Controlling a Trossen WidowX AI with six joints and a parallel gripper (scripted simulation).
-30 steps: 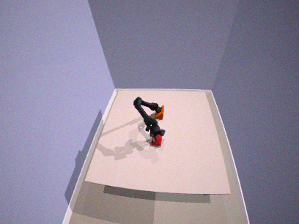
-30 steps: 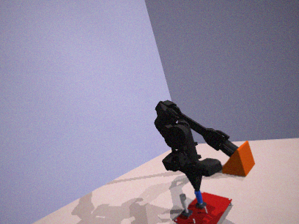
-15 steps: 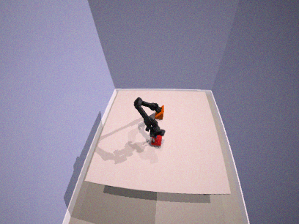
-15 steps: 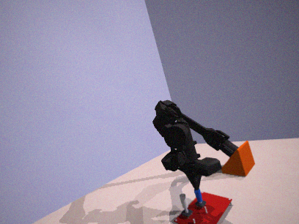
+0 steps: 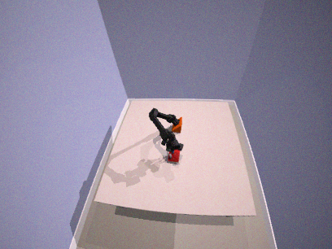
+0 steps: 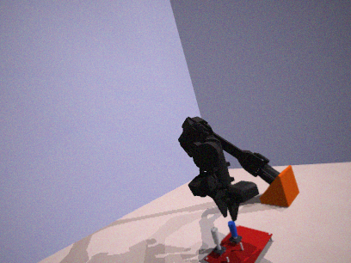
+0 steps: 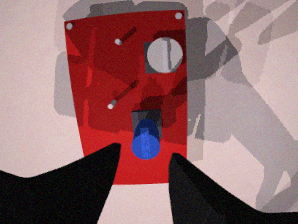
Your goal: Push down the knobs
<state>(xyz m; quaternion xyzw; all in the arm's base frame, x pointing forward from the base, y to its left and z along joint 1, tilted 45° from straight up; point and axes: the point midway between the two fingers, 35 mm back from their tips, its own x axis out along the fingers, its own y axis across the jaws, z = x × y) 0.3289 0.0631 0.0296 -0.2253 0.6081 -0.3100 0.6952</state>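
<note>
The white knob lies 5 cm ahead of my gripper tip, 1 cm to the right of it and 2 cm below it. The rest, counted from my gripper tip: blue knob 2 cm below.
</note>
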